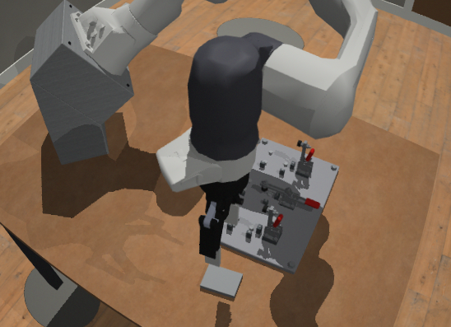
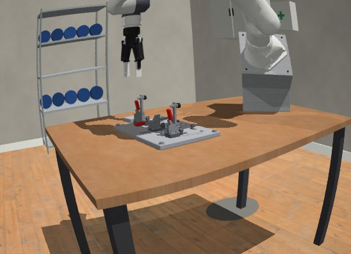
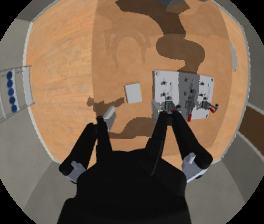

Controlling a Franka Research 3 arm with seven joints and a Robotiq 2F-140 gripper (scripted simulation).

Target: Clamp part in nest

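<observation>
Now: hand 210 mm above the flat grey block. The rest, counted from my hand: toggle clamp: 260 mm to the left, 170 mm below, 70 mm behind; then grey fixture plate: 250 mm to the left, 210 mm below, 90 mm behind.
</observation>
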